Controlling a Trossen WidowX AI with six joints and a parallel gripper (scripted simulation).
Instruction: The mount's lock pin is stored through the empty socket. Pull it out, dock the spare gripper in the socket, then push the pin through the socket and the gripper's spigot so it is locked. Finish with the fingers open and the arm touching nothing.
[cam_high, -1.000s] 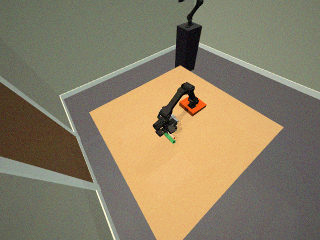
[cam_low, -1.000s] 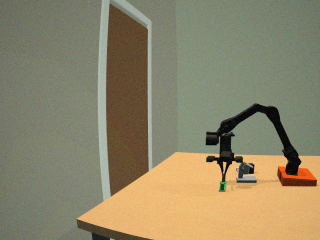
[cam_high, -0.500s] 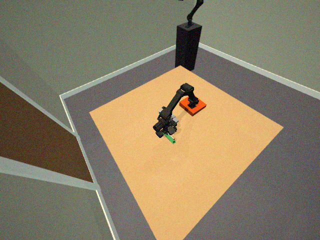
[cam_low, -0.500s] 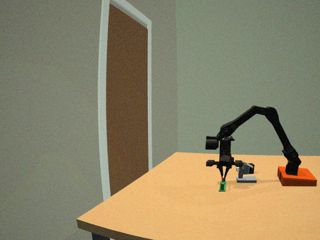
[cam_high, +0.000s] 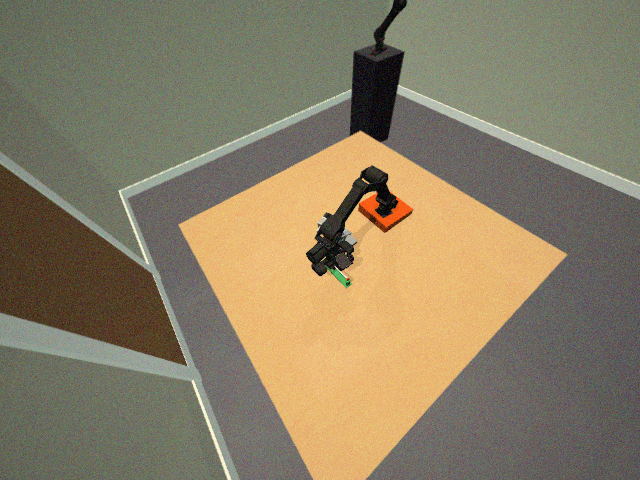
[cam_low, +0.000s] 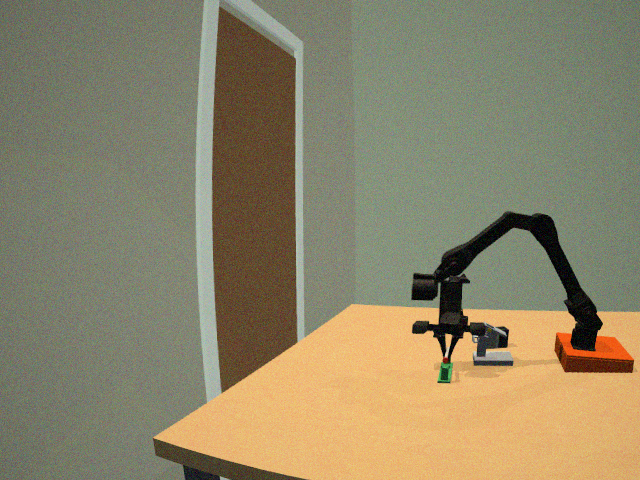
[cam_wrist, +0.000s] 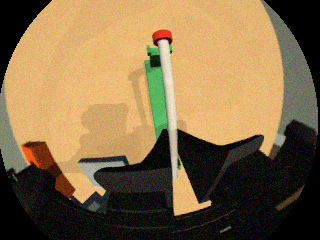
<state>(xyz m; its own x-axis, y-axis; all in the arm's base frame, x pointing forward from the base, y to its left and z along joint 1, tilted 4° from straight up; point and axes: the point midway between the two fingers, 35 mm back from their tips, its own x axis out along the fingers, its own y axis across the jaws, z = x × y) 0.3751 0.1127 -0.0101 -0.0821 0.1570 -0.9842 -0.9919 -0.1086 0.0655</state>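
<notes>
Right now the green bracket is 20 mm to the left of my gripper tip. The rest, counted from my gripper tip: spare gripper 230 mm to the right, 100 mm behind; then grey mount 110 mm behind, 100 mm to the right, 30 mm above.
</notes>
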